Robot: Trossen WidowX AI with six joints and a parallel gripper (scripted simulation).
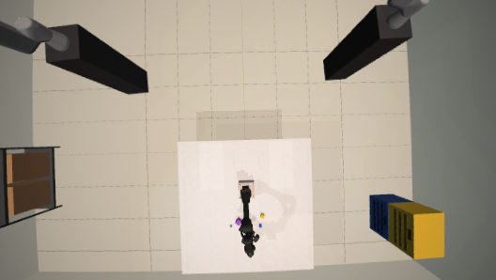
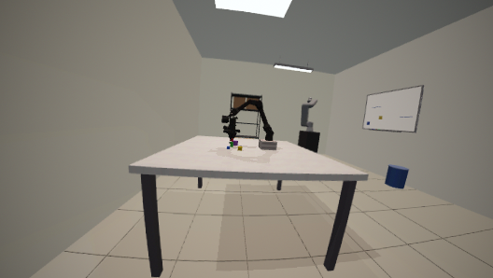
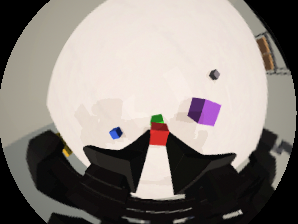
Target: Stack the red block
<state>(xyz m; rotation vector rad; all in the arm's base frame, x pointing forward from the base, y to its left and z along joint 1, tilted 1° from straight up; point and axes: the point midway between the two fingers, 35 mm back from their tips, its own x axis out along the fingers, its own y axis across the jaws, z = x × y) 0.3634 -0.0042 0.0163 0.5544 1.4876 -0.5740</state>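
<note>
My gripper tip is now 4 cm past the purple block, 9 cm to the left of it and 4 cm above it. The rest, counted from my gripper tip: red block right at my gripper tip; then blue block 3 cm ahead, 11 cm to the left, 5 cm below; then yellow block 7 cm behind, 14 cm to the left, 5 cm below.
</note>
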